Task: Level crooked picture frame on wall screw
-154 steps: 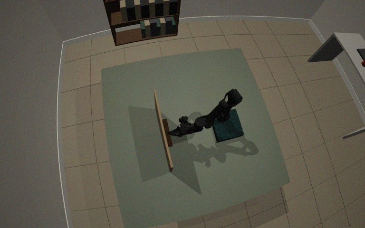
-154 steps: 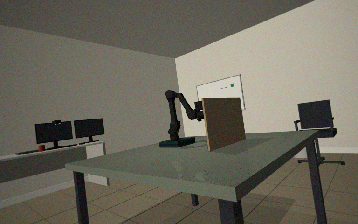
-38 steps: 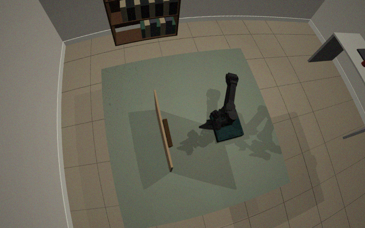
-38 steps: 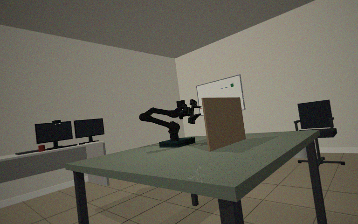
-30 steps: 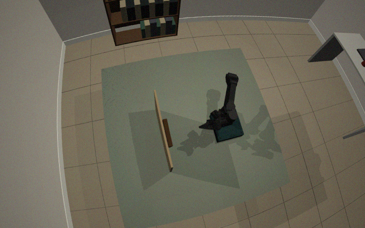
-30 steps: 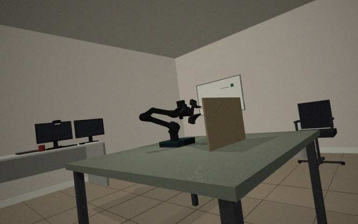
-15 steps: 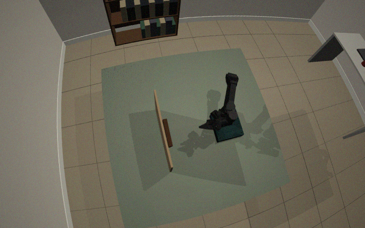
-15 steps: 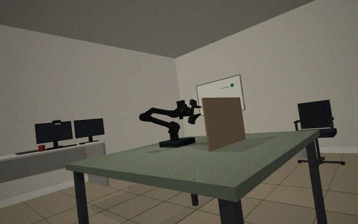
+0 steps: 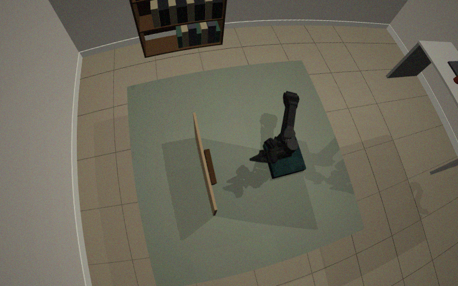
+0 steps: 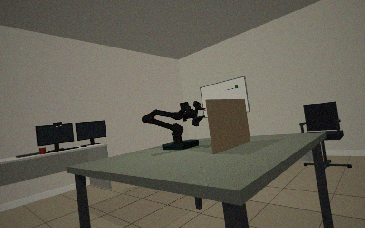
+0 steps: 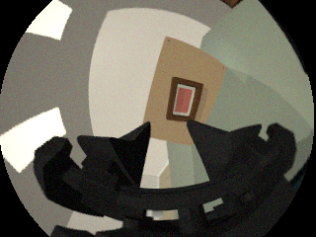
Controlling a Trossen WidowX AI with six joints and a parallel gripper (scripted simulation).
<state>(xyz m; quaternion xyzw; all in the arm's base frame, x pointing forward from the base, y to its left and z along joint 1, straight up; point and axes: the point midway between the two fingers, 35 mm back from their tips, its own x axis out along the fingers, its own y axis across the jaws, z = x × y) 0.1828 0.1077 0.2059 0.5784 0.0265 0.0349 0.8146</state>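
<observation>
The brown picture frame is 200 mm ahead of my gripper tip, 10 mm to the right of it and 90 mm below it. Round my gripper tip: tan wall board 210 mm ahead, 20 mm to the right, 100 mm below.
</observation>
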